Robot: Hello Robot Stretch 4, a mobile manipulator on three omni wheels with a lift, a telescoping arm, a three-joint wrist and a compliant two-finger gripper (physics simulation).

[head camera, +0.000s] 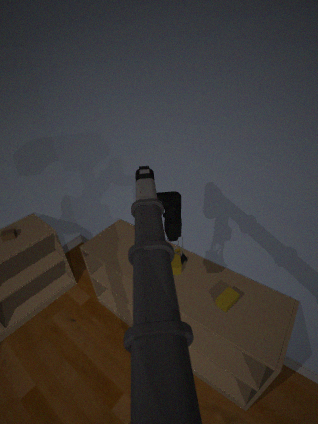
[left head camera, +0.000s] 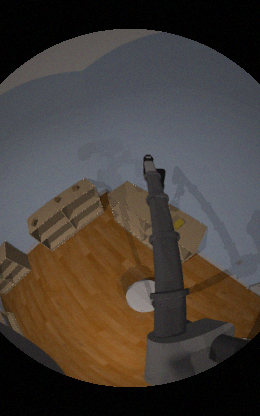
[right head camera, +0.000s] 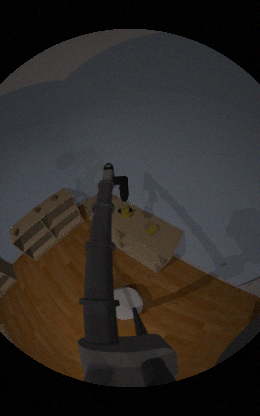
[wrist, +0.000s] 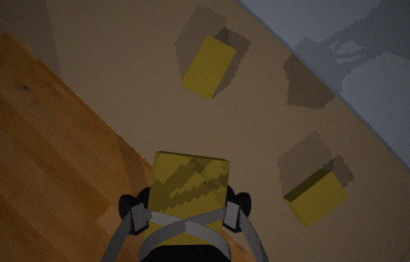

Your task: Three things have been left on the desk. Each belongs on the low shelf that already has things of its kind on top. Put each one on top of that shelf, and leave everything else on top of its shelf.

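Frame: origin at the robot's base, x left, y back, z up, level; centimetres.
Where they show: gripper, fingertip midpoint: (head camera: 172, 263) (right head camera: 124, 212) (wrist: 185, 200); robot's base, link origin: (left head camera: 143, 294) (right head camera: 124, 302).
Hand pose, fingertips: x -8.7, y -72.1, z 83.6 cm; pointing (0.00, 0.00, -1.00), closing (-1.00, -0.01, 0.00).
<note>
Each offset is from my fingertips to the top centre of the thing. Level surfaces: height alone.
My gripper (wrist: 185, 200) (right head camera: 125, 211) is shut on a yellow block @(dx +0.0, dy +0.5, dz +4.2 cm) (wrist: 190, 182) (head camera: 177, 264) (right head camera: 125, 214), above the top of a low wooden shelf @(dz -25.3 cm) (wrist: 115, 75) (head camera: 270, 310) (left head camera: 127, 195) (right head camera: 167, 237). Two more yellow blocks lie on that top. One block @(dx -4.1, dy -20.1, dz -20.8 cm) (wrist: 209, 67) is ahead of the held block in the wrist view. The other block @(dx -25.4, dy +4.8, dz -20.8 cm) (wrist: 315, 198) is to the right, near the wall side. One resting block also shows in the head view (head camera: 228, 298), the left head view (left head camera: 179, 223) and the right head view (right head camera: 152, 230). The arm hides part of the shelf top.
A second low shelf (head camera: 35, 225) (left head camera: 91, 184) (right head camera: 64, 194) stands to the left, with small brown things on top, one of them a brown piece (head camera: 9, 234) (left head camera: 57, 199). Another shelf (left head camera: 17, 255) is farther left. A white round top (left head camera: 140, 296) (right head camera: 128, 302) stands nearer the base. A wall is behind the shelves.
</note>
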